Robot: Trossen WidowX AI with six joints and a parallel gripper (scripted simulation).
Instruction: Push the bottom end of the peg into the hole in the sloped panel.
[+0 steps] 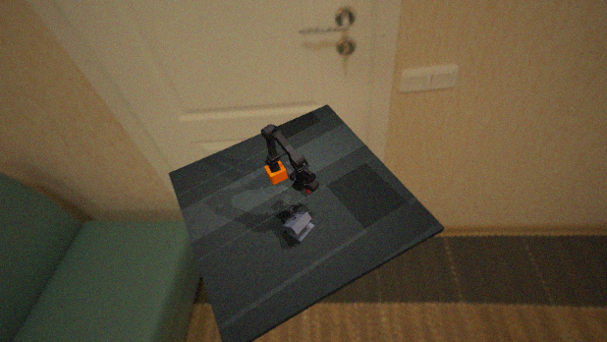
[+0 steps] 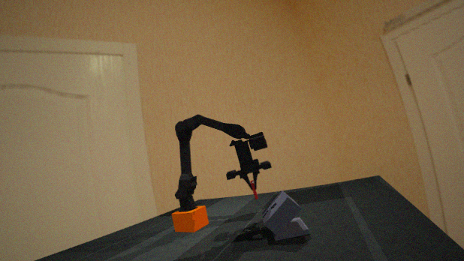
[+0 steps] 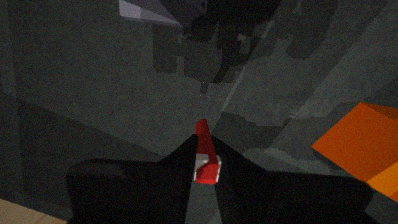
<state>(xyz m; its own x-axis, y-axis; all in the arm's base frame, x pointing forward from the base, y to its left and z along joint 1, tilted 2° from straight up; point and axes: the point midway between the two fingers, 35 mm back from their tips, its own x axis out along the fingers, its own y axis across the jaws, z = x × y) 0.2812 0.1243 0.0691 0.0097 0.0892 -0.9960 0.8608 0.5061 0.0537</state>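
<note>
The grey sloped panel lies 16 cm ahead of my gripper tip, 12 cm to the right of it and 6 cm below it. Round my gripper tip: red peg (2 cm above).
</note>
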